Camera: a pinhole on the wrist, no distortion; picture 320 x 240 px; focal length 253.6 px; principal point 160.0 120.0 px. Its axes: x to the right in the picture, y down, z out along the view. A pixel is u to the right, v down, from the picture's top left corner.
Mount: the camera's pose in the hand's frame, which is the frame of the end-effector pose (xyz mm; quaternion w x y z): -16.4 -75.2 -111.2 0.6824 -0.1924 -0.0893 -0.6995
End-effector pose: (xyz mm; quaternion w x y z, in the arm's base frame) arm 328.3 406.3 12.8 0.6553 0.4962 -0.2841 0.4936
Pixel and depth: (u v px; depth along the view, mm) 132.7 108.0 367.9
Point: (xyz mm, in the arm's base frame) 262.9 219.9 142.0
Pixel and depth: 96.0 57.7 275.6
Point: 235.3 279.3 54.4
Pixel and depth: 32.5 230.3 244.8
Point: 259.4 408.8 184.0
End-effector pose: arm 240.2 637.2 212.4 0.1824 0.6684 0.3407 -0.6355
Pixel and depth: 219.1 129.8 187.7
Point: 154.9 620.3 192.9
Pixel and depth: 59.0 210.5 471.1
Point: 257.6 346.2 -79.2
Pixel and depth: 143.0 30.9 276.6
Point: 174.0 483.9 253.7
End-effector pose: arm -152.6 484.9 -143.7 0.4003 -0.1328 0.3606 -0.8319
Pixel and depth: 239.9 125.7 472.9
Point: -19.5 262.5 137.8
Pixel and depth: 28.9 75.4 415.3
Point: 127.9 291.1 -208.7
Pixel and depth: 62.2 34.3 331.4
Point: 78.5 394.1 -153.4
